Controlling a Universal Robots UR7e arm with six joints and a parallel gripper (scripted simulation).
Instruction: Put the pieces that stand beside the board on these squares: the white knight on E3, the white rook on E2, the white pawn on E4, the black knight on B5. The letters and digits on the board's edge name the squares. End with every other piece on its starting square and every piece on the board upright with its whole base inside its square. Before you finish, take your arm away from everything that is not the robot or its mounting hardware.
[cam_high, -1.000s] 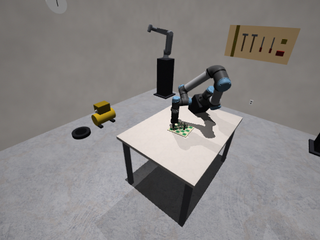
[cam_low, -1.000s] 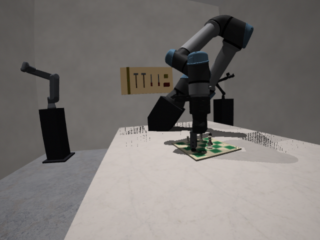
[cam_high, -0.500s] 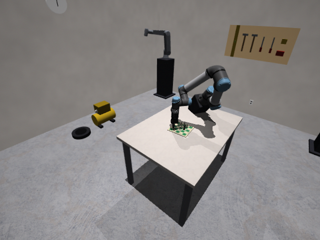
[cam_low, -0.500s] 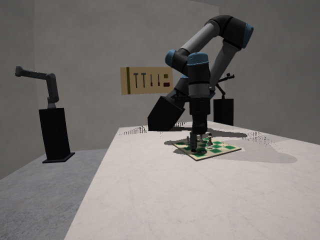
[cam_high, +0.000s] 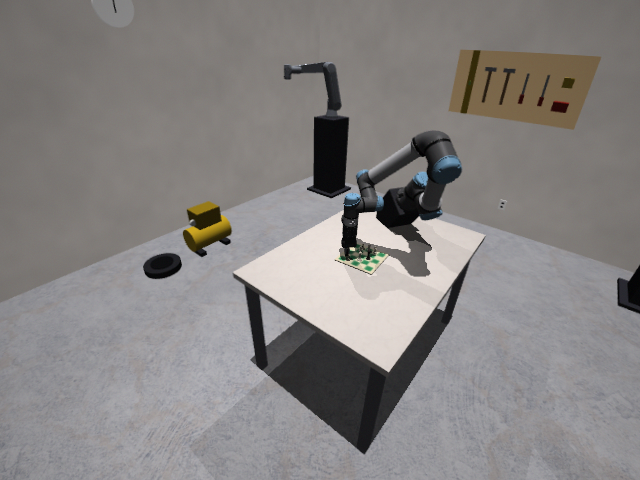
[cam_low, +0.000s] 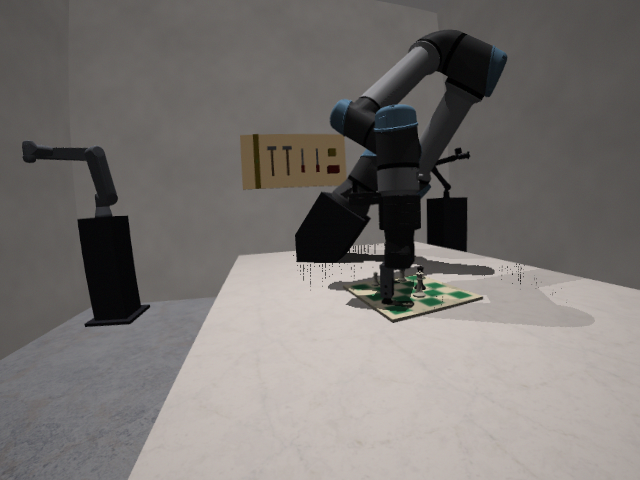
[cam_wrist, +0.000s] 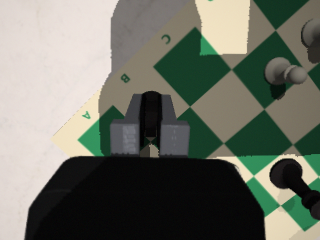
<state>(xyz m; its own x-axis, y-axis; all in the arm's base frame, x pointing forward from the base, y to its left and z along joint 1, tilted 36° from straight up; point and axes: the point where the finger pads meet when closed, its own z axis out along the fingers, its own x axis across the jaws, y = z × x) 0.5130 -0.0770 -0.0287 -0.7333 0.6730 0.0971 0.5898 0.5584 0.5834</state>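
My gripper is now 50 mm past the cream chessboard, 70 mm to the right of it and 30 mm above it.
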